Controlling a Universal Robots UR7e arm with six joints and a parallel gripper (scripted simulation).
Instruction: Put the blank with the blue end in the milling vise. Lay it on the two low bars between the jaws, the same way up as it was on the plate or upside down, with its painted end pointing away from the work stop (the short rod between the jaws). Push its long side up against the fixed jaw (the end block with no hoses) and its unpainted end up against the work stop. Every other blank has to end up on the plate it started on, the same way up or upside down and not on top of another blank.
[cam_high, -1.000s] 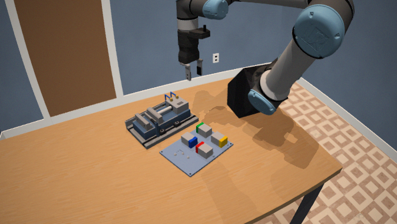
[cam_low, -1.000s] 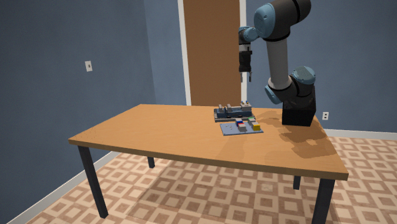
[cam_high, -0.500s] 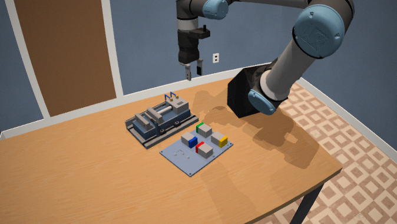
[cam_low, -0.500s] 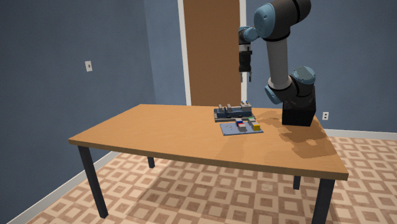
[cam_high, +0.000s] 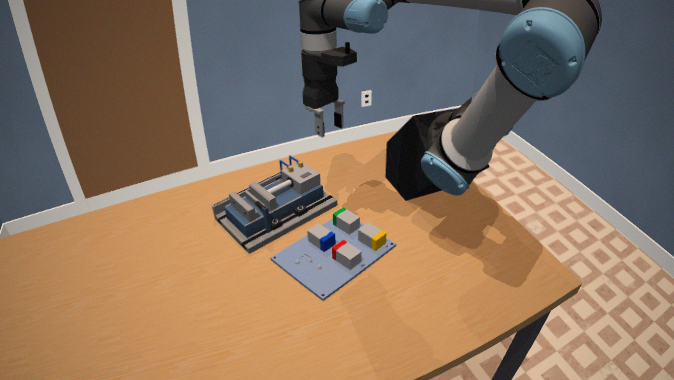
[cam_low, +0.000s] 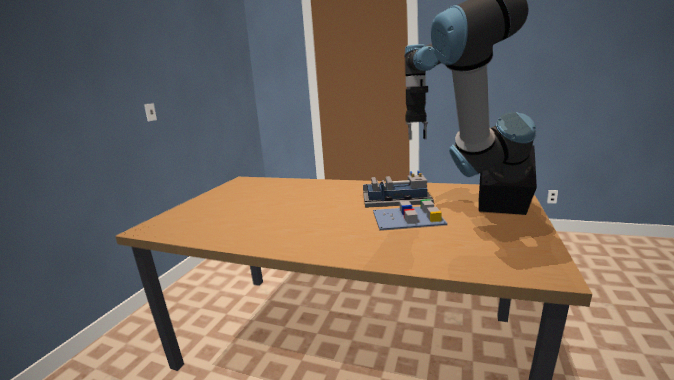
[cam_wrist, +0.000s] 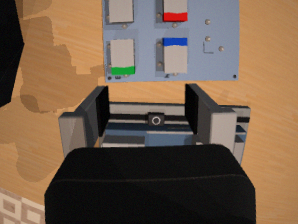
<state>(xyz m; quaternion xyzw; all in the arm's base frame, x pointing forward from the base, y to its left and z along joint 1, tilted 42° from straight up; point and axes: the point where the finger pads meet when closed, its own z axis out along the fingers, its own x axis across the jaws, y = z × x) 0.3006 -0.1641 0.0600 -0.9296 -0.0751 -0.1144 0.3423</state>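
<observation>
The blue-ended blank lies 50 mm ahead of my hand, 20 mm to the left of it and 290 mm below it. Also, from my hand: work stop 150 mm ahead, 100 mm to the right, 230 mm below; green-ended blank 40 mm behind, 290 mm below; pale rod 70 mm ahead, 160 mm to the right, 240 mm below.
</observation>
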